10 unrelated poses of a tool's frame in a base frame.
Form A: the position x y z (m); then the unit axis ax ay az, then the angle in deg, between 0 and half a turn.
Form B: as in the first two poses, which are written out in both.
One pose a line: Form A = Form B
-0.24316 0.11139 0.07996 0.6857 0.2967 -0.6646 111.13 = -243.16 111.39 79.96 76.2 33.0 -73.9
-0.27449 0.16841 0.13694 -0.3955 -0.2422 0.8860 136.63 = -274.49 168.41 136.94 -54.0 -33.1 121.0
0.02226 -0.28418 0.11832 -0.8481 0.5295 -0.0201 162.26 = 22.26 -284.18 118.32 -137.6 85.9 -3.3
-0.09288 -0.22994 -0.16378 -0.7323 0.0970 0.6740 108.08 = -92.88 -229.94 -163.78 -79.1 10.5 72.8
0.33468 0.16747 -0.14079 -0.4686 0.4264 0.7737 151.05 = 334.68 167.47 -140.79 -70.8 64.4 116.9
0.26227 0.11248 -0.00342 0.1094 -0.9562 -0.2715 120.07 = 262.27 112.48 -3.42 13.1 -114.8 -32.6
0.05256 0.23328 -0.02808 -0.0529 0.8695 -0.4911 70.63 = 52.56 233.28 -28.08 -3.7 61.4 -34.7
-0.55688 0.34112 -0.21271 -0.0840 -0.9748 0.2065 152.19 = -556.88 341.12 -212.71 -12.8 -148.4 31.4
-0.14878 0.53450 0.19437 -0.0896 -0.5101 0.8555 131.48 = -148.78 534.50 194.37 -11.8 -67.1 112.5
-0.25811 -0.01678 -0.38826 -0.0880 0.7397 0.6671 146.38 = -258.11 -16.78 -388.26 -12.9 108.3 97.7
